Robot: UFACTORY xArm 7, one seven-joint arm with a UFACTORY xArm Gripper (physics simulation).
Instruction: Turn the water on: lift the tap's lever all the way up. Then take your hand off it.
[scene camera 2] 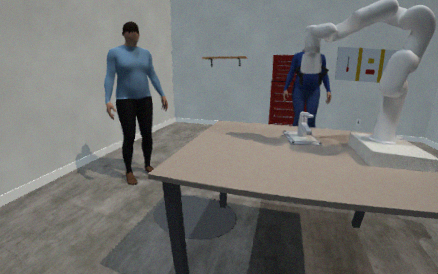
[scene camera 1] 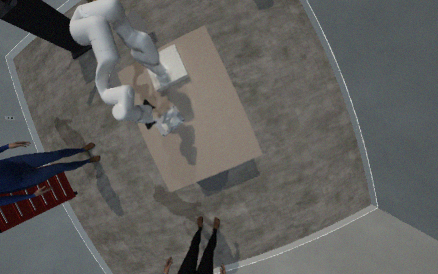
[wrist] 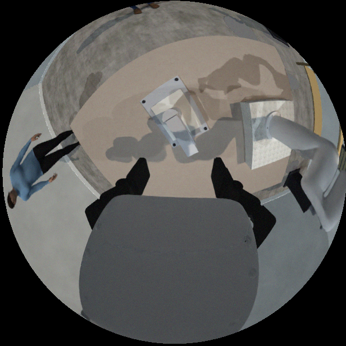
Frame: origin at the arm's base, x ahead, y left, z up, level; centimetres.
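Seen in the pictures: gripper, fingertip midpoint: (scene camera 2: 310, 85) (scene camera 1: 154, 115); arm's base, origin of the base link: (scene camera 2: 381, 140) (scene camera 1: 161, 71).
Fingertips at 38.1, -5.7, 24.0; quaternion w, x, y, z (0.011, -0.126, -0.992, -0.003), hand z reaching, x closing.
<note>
Offsets run from my fingertips to a thing's top centre, as dx, dy, dz. "*": to the spot under its first point. Level surfaces: height alone.
The white tap {* +1.9, -1.9, -27.8} (scene camera 1: 170, 120) (scene camera 2: 303, 126) (wrist: 181, 131) stands upright on its flat base plate (wrist: 160, 93) on the table. Its lever {+0.0, +1.0, -14.8} (scene camera 2: 306, 115) (wrist: 172, 120) is the short piece on top, above the spout (wrist: 188, 145); its exact angle is too small to tell. My gripper (scene camera 1: 152, 115) (scene camera 2: 311, 79) (wrist: 179, 166) is open and empty. In scene camera 2 it points down and is well above the tap, apart from it. In the wrist view the tap lies beyond the fingertips, roughly between their lines. In scene camera 1 the gripper partly overlaps the tap's left side.
The table {dz -30.4} (scene camera 1: 220, 125) (scene camera 2: 240, 155) (wrist: 125, 95) carries the arm's white base block (scene camera 1: 176, 64) (scene camera 2: 390, 151) (wrist: 267, 147) near the tap. A person in dark blue (scene camera 1: 30, 167) (scene camera 2: 306, 92) and one in light blue (scene camera 2: 132, 75) (wrist: 26, 172) stand off the table. A red cabinet (scene camera 2: 280, 100) stands behind.
</note>
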